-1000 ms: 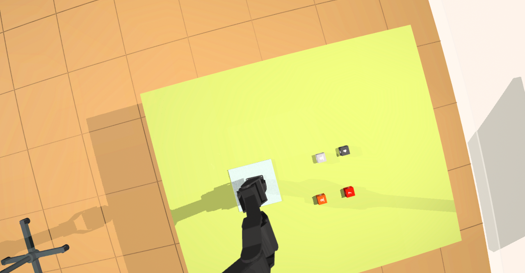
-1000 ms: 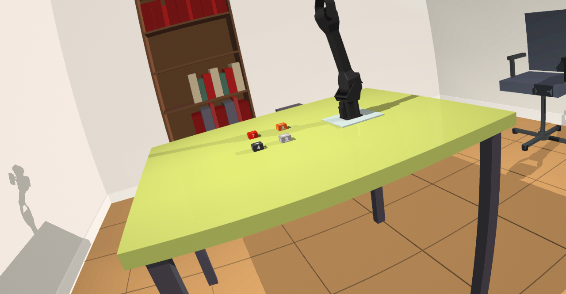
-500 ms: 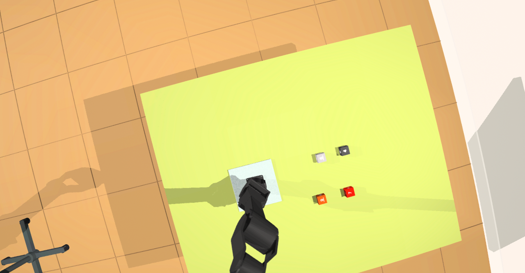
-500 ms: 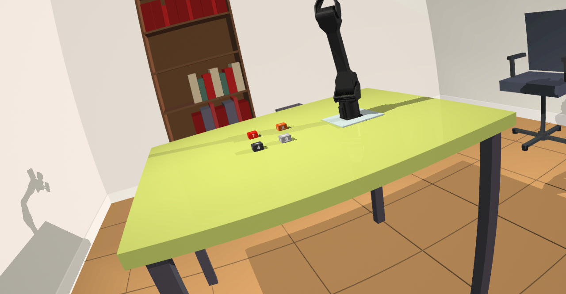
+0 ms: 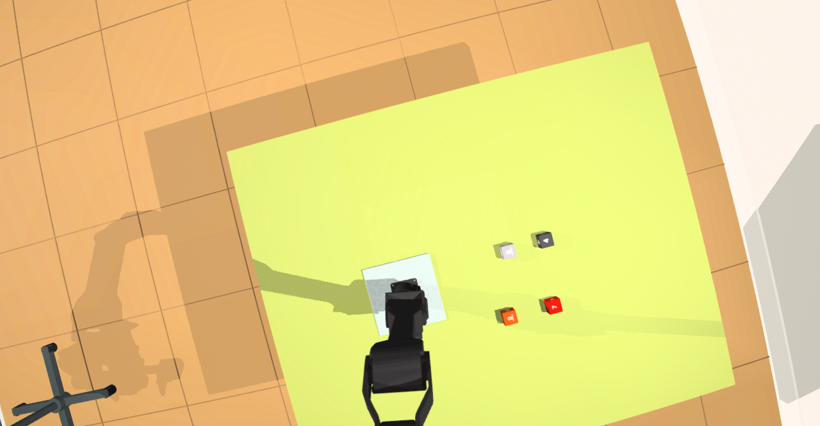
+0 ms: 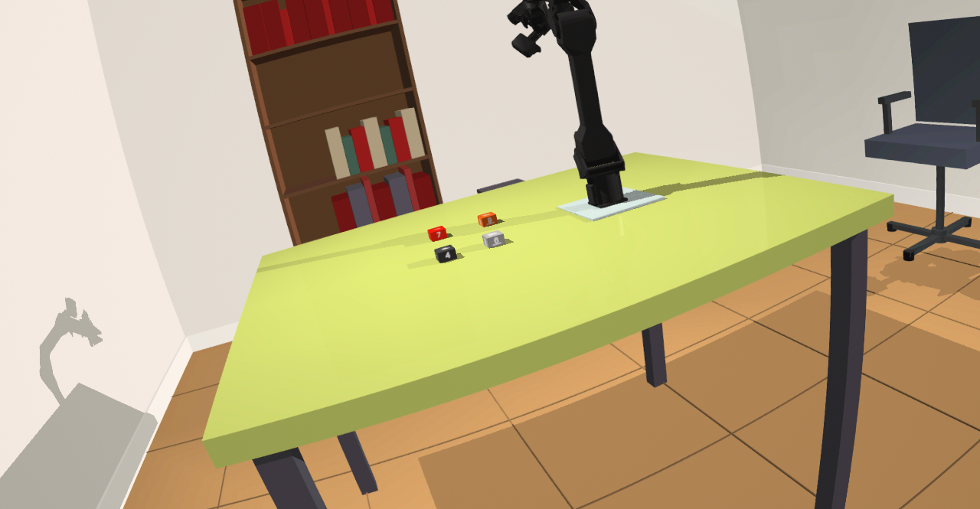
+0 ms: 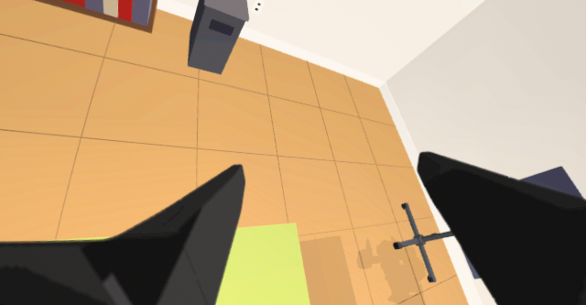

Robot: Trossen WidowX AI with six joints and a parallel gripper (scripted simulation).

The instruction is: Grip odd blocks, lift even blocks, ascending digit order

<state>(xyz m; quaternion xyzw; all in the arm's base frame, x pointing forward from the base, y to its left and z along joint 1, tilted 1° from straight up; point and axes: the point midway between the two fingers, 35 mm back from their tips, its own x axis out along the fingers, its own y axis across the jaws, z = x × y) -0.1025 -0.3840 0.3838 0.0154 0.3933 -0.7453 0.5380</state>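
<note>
My gripper tip is now 47 cm short of the black block, 47 cm to the right of it and 36 cm above it. From my gripper tip the other things lie so: red block (45 cm ahead, 31 cm to the left, 36 cm below); then grey block (38 cm ahead, 46 cm to the left, 36 cm below); then orange block (34 cm ahead, 31 cm to the left, 36 cm below).
</note>
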